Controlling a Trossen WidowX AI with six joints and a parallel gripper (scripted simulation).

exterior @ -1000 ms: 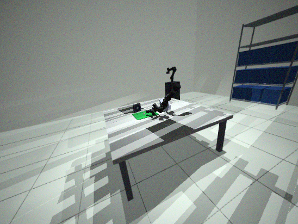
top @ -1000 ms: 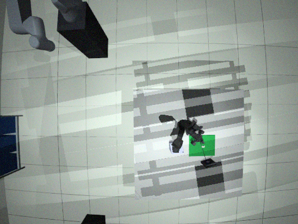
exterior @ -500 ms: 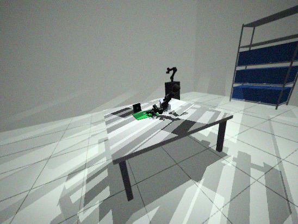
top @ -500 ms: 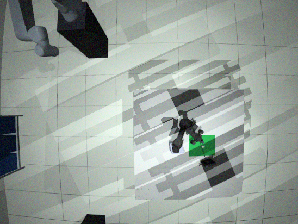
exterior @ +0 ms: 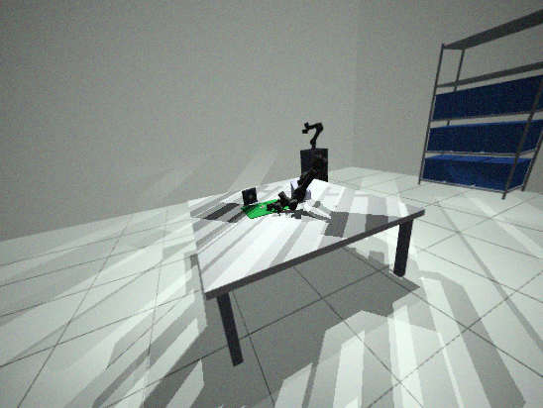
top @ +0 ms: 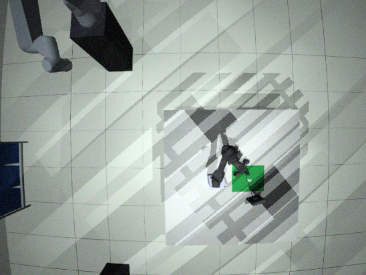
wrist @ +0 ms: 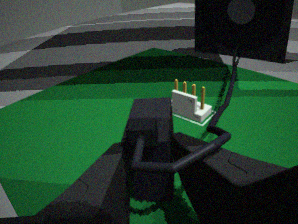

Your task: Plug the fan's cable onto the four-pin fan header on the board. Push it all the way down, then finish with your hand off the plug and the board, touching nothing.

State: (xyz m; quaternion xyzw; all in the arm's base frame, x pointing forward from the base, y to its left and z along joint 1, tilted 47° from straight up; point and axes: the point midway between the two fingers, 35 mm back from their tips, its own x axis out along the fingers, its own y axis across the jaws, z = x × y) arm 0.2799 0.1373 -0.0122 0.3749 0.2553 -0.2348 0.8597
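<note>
The dark plug is 1 cm to the right of my gripper tip and 1 cm below it. From my gripper tip the other things lie so: fan header 3 cm ahead, 7 cm to the right, 3 cm below; green board 2 cm ahead, 6 cm to the right, 5 cm below; black fan 7 cm ahead, 23 cm to the right, 3 cm above.
</note>
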